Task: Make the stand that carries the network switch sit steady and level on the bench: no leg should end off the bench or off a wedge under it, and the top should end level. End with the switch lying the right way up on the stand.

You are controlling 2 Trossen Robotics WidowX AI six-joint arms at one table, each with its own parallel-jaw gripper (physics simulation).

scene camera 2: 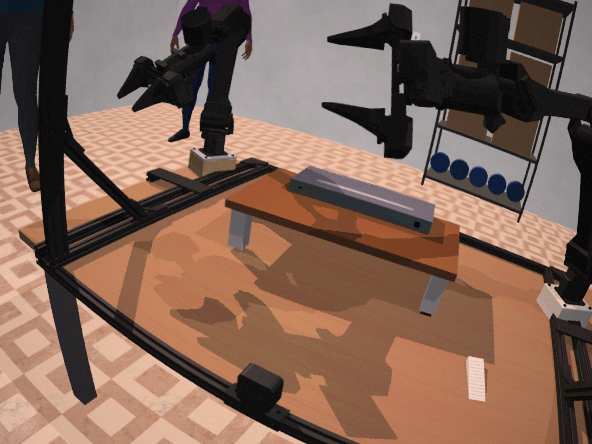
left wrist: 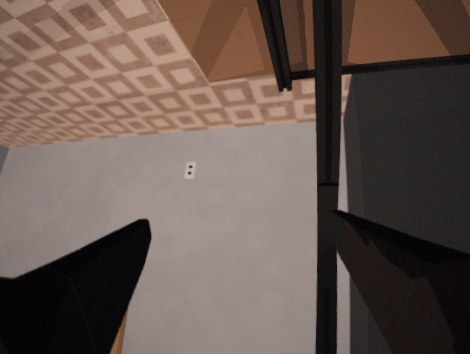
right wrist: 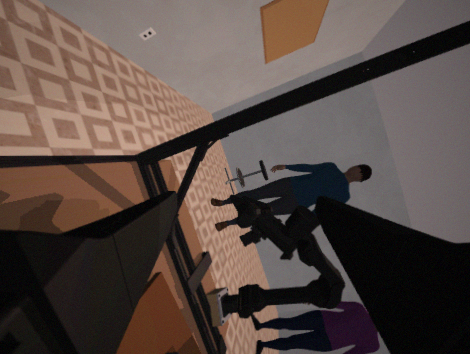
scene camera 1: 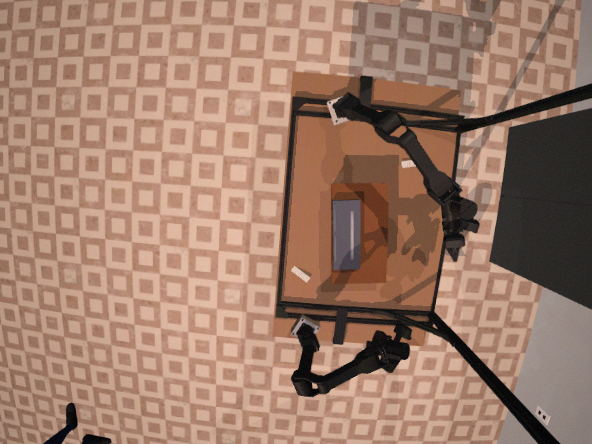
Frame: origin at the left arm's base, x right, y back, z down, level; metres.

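Seen in the pictures: left gripper, fingertip midpoint: point(scene camera 2: 124, 103) point(left wrist: 240, 224) point(right wrist: 236, 196); right gripper, fingertip midpoint: point(scene camera 2: 324, 70) point(right wrist: 247, 200) point(scene camera 1: 454, 255); left arm's base at its link origin: point(scene camera 2: 213, 152) point(right wrist: 225, 304) point(scene camera 1: 305, 331); right arm's base at its link origin: point(scene camera 2: 569, 296) point(scene camera 1: 342, 108).
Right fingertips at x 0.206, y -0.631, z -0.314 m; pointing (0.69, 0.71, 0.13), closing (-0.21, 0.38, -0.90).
Offsets run from my right fingertips to a thing's middle. "pt": to the spot under its first point. Level surfaces: height alone.
The stand's orange-brown top @(pt dx -0.106, dy +0.228, dz +0.270 m) point(scene camera 1: 374, 272) point(scene camera 2: 260, 202) point(right wrist: 152, 315) spans the bench @(dz +0.371 m) point(scene camera 1: 310, 150) point(scene camera 2: 440, 395). In scene camera 2 its near left leg @(dx -0.071, dy +0.233, dz +0.324 m) point(scene camera 2: 240, 231) and near right leg @(dx -0.268, dy -0.085, dz +0.324 m) point(scene camera 2: 434, 294) show; the right one has a dark strip at its foot. I cannot tell whether it touches the bench. The far legs are hidden. The grey-blue switch @(dx -0.300, dy +0.151, dz +0.256 m) point(scene camera 1: 342, 235) point(scene camera 2: 360, 197) lies on the top, pale stripe upward. White wedges @(dx -0.194, dy -0.258, dz +0.368 m) point(scene camera 1: 408, 163) @(dx -0.358, dy +0.421, dz +0.368 m) point(scene camera 1: 301, 273) point(scene camera 2: 476, 378) lie beside the stand. My left gripper point(scene camera 2: 126, 102) point(left wrist: 240, 224) is open, off the bench. My right gripper point(scene camera 2: 326, 72) is open, above the switch's height.
A black rail frame point(scene camera 1: 287, 200) borders the bench, with dark uprights point(scene camera 2: 52, 125) point(left wrist: 327, 150). A small black box point(scene camera 2: 260, 385) sits on the near rail. The left arm's base point(scene camera 1: 305, 326) point(scene camera 2: 212, 161) and right arm's base point(scene camera 1: 336, 112) point(scene camera 2: 565, 306) stand at opposite sides.
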